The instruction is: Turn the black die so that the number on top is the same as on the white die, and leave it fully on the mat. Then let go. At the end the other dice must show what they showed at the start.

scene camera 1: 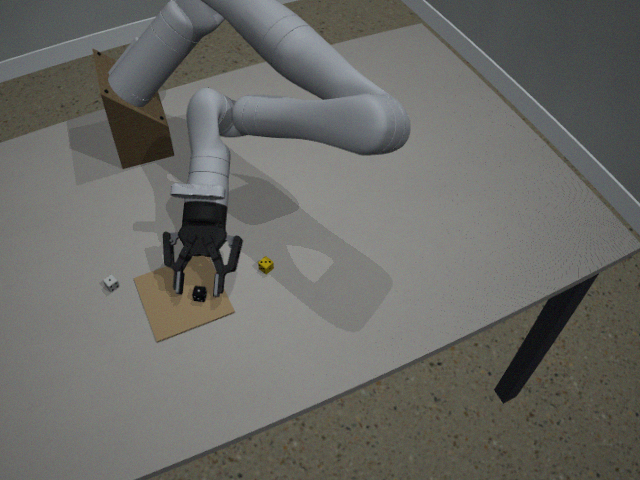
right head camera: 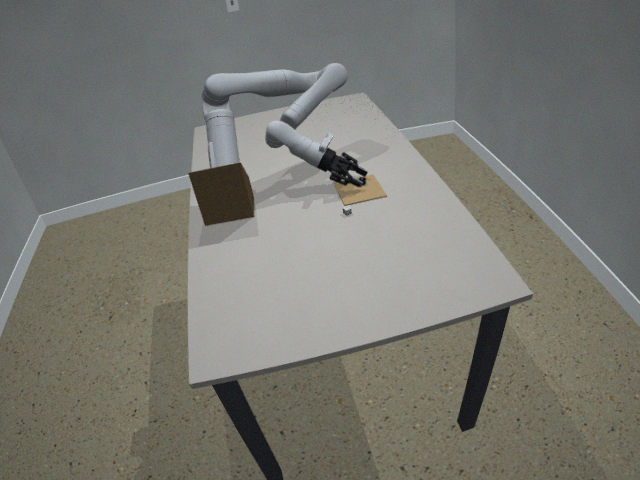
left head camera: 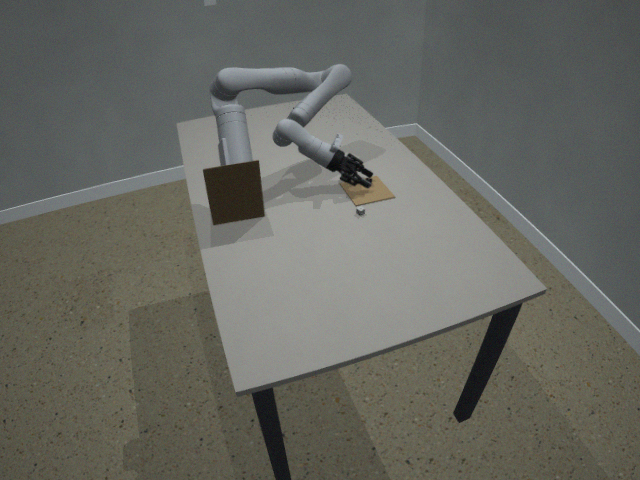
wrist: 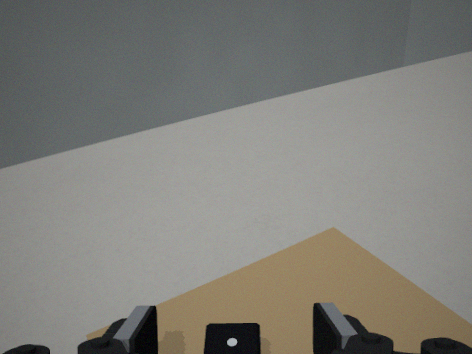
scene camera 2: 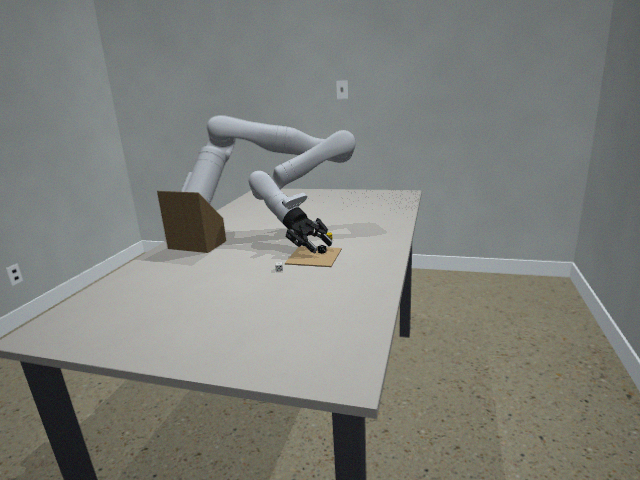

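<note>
The black die sits on the tan mat, inside its edges; its upper face shows one pip in the wrist view. The white die stands on the table left of the mat in scene camera 1, one pip on top. The yellow die stands right of the mat there; its top seems to show three pips. My gripper is open, its fingers on either side of the black die with gaps. The die's lower part is cut off in the wrist view.
A brown wedge-shaped block carries the arm's base on the table. The grey arm reaches over the table behind the mat and casts shadows near the yellow die.
</note>
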